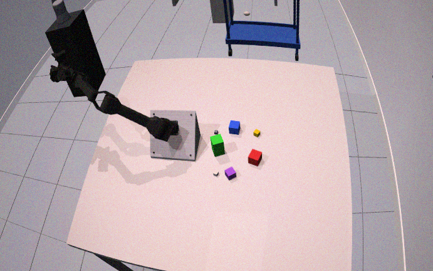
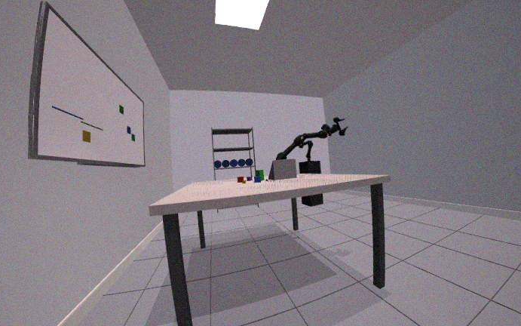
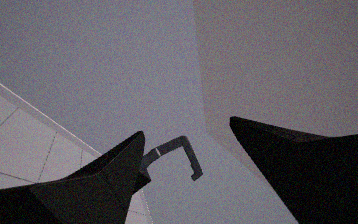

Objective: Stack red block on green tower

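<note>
My gripper tip is 103 cm short of the red block, 25 cm to the left of it and 46 cm above it. The rest, counted from my gripper tip: small yellow block (103 cm ahead, 11 cm to the right, 47 cm below); blue block (93 cm ahead, 9 cm to the right, 46 cm below); purple block (93 cm ahead, 33 cm to the right, 47 cm below).
</note>
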